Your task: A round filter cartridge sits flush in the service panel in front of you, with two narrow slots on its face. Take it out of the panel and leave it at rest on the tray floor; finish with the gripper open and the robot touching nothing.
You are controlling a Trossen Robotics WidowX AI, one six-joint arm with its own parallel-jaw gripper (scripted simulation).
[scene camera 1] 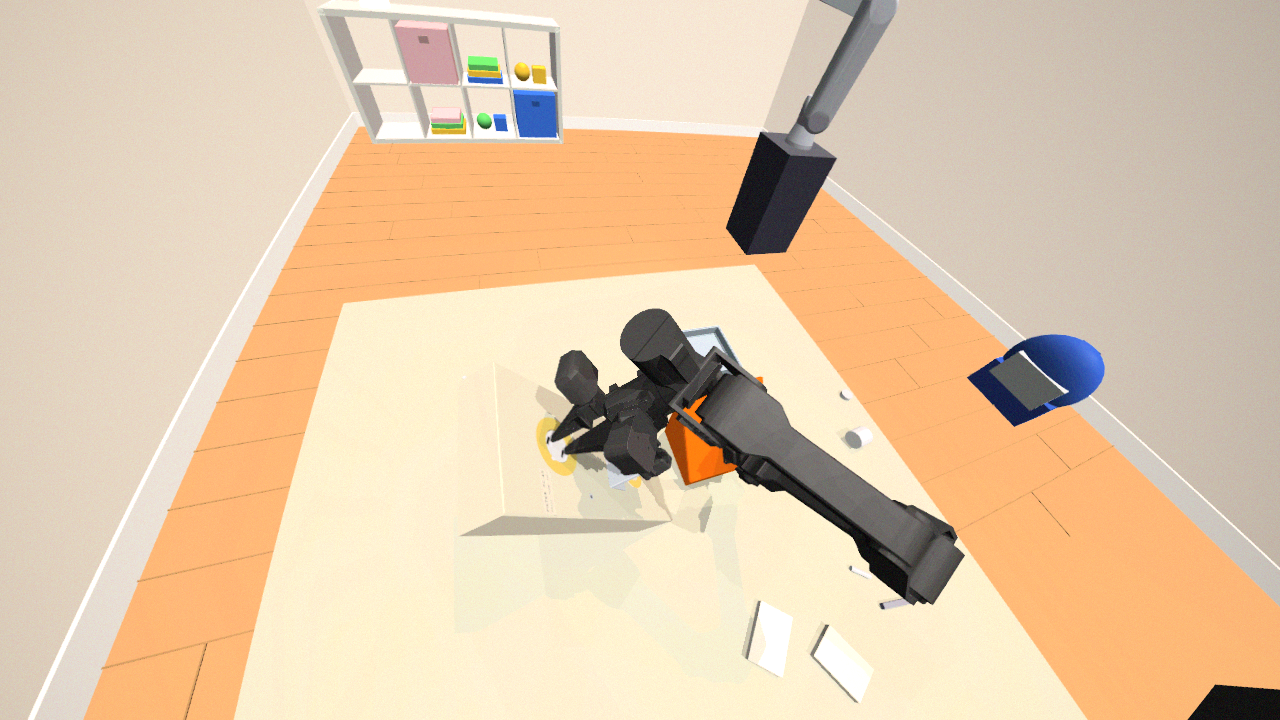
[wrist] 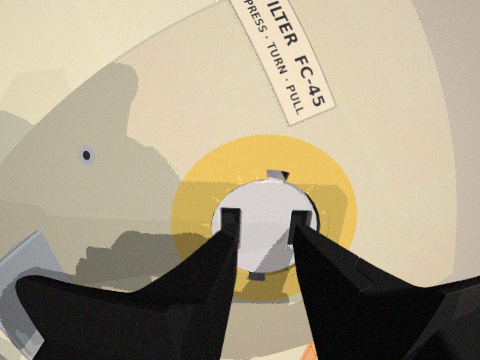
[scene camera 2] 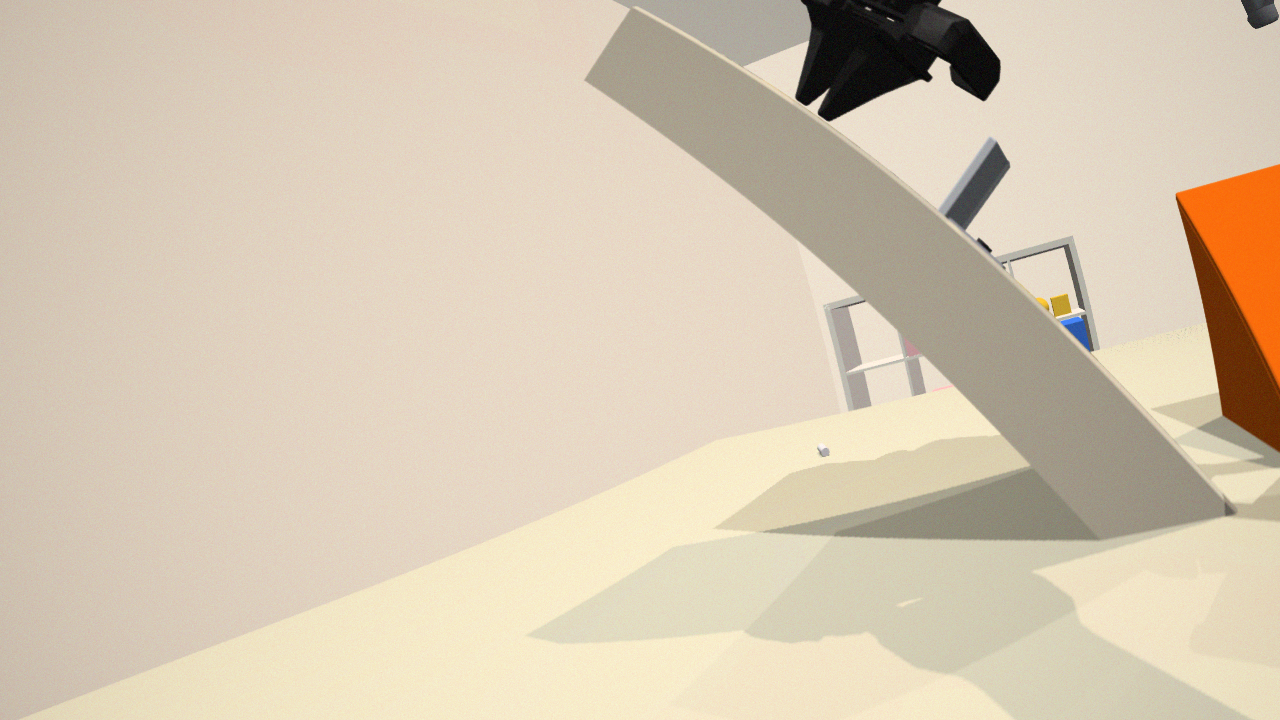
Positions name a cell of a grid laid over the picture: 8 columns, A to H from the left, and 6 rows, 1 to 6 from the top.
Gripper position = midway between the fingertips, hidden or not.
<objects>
My gripper shows in scene camera 1 (D4), in the wrist view (E4) and in scene camera 2 (F1).
</objects>
